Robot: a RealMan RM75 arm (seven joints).
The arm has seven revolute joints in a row. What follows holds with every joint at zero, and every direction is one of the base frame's. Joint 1 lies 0.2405 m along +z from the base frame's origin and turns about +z. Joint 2 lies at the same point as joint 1 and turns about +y. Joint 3 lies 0.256 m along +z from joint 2 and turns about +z. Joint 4 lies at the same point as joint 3 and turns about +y. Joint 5 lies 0.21 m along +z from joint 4 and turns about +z. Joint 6 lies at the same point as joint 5 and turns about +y. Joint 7 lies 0.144 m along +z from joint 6 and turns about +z. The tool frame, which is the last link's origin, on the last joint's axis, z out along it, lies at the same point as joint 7; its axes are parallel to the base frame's.
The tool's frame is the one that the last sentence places.
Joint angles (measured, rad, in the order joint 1, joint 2, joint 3, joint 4, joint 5, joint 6, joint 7), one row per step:
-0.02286 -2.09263 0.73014 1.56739 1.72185 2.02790 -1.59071
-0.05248 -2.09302 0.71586 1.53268 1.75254 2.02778 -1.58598
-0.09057 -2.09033 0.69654 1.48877 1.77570 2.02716 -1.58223
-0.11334 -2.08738 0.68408 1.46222 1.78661 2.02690 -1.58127
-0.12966 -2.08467 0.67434 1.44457 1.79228 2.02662 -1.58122
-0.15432 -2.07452 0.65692 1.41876 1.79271 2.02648 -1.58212
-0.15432 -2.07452 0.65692 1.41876 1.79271 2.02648 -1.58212
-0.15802 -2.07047 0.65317 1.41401 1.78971 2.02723 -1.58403
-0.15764 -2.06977 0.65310 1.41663 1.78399 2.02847 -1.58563
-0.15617 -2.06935 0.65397 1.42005 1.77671 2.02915 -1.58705
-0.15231 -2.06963 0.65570 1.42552 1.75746 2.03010 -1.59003
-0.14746 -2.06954 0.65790 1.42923 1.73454 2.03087 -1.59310
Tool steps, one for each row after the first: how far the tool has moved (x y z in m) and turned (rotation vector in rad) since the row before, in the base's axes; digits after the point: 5 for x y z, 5 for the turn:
-0.00305 0.00624 -0.00242 -0.00955 -0.00399 0.01298
-0.00196 0.00829 -0.00146 -0.00660 -0.01375 0.00782
-0.00086 0.00498 -0.00036 -0.00308 -0.00991 0.00413
-0.00026 0.00364 0.00026 -0.00037 -0.00741 0.00169
-0.00015 0.00569 0.00304 0.00554 -0.01111 -0.00116
0.00000 0.00000 0.00000 0.00000 0.00000 0.00000
-0.00012 0.00082 0.00142 0.00176 -0.00281 0.00009
0.00081 -0.00012 0.00077 0.00189 -0.00196 -0.00370
0.00092 -0.00028 0.00073 0.00254 -0.00243 -0.00436
0.00214 -0.00073 0.00129 0.00649 -0.01012 -0.00972
0.00213 -0.00094 0.00139 0.00695 -0.01346 -0.01019

